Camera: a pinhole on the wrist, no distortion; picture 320 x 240 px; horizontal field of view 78.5 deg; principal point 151.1 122.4 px. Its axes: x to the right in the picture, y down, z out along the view. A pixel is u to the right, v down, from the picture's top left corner.
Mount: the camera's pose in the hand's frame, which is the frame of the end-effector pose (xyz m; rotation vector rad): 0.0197 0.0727 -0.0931 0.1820 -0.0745 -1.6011
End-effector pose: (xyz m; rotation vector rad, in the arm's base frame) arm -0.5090 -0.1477 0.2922 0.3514 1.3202 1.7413
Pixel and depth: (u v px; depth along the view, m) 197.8 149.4 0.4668
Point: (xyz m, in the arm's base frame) -0.2272 0.0875 0.3728
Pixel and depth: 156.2 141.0 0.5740
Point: -0.1814 0.1348 0.5014
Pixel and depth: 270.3 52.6 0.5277
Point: 0.0212 -0.1105 0.2700
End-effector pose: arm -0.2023 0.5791 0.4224 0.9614 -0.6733 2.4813
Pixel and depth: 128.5 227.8 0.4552
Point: -0.1714 0.3212 0.7884
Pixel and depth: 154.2 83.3 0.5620
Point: 0.1337 0.2718 0.5709
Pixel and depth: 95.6 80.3 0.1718
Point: -0.1922 0.4398 0.4072
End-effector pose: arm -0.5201 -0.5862 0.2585 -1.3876 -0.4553 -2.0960
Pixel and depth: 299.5 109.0 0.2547
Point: -0.4914 -0.3885 0.2788
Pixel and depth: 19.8 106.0 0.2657
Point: -0.2331 -0.6552 0.2851
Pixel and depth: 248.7 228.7 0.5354
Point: -0.4017 -0.1964 0.6451
